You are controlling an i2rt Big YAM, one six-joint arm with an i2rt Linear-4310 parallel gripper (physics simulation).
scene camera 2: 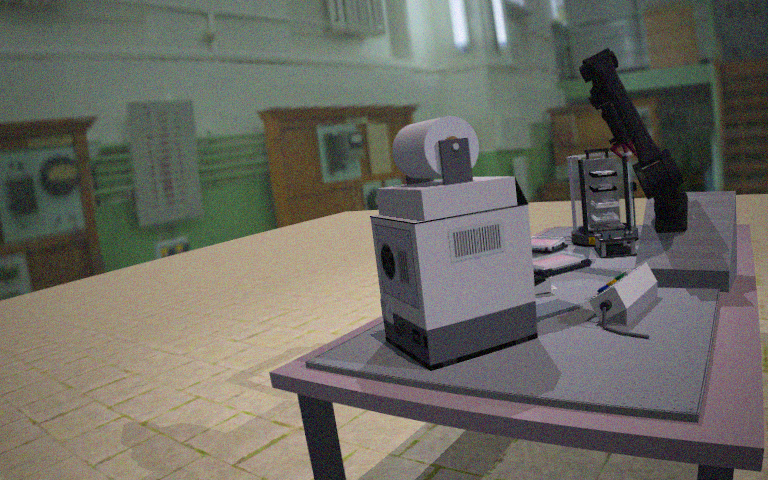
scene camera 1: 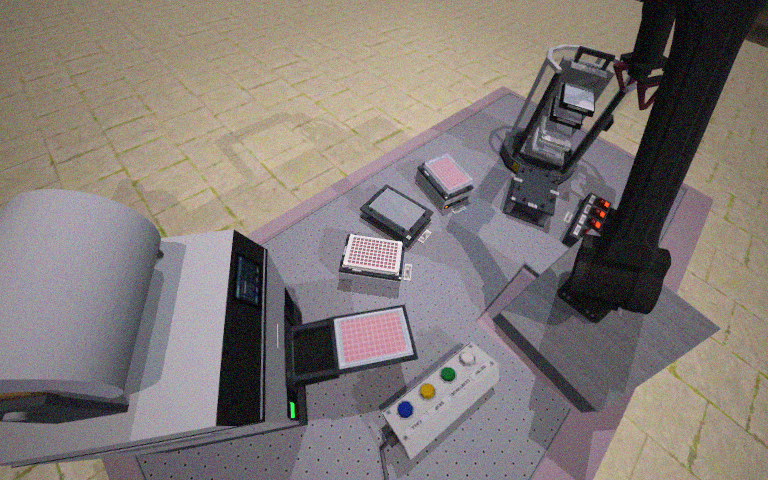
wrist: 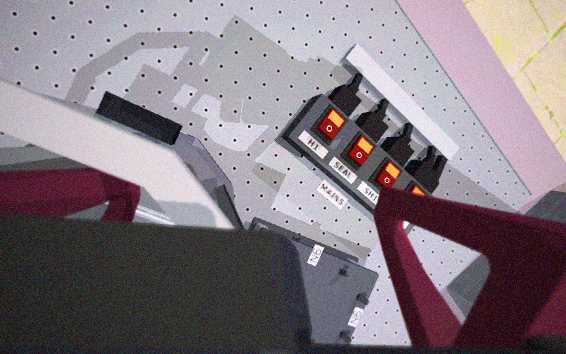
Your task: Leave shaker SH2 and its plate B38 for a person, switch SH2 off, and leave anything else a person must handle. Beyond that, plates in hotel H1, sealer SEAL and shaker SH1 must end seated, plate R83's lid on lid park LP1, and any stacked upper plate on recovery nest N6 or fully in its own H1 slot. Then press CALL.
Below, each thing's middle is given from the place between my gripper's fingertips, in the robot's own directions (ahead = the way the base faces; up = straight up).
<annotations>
The plate hotel (scene camera 1: 612, 98) is 130 mm ahead of my hand, 10 mm to the right of it and 120 mm below it. Round my hand: button box (scene camera 1: 415, 419) (150 mm behind, 820 mm to the left, 250 mm below); then grey lid (scene camera 1: 397, 209) (250 mm ahead, 550 mm to the left, 250 mm below); then dark station (scene camera 1: 440, 197) (240 mm ahead, 360 mm to the left, 260 mm below).
</annotations>
